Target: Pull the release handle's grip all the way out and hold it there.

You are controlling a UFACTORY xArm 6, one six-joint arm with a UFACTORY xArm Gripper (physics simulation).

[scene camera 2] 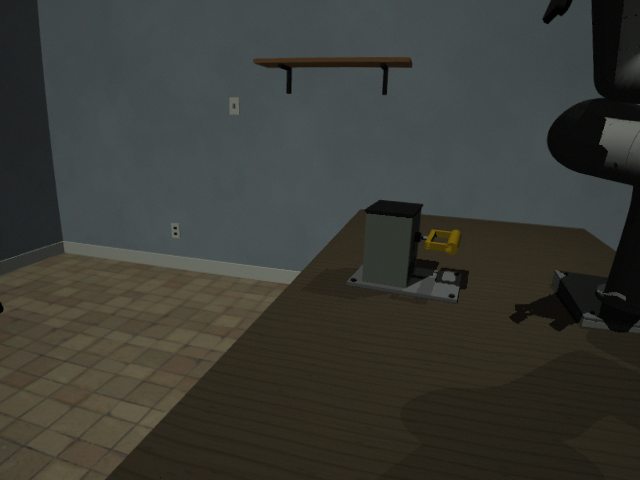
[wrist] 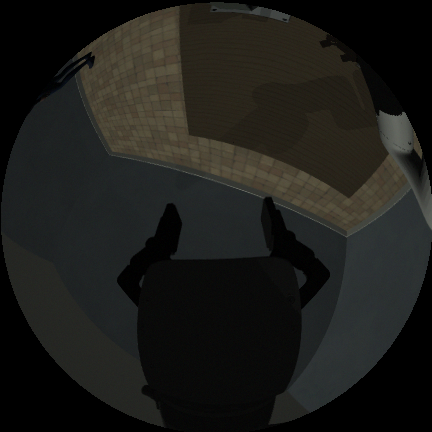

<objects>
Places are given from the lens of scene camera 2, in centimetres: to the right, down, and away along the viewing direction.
light base plate [scene camera 2: 426, 283]: 24, 10, 93
</objects>
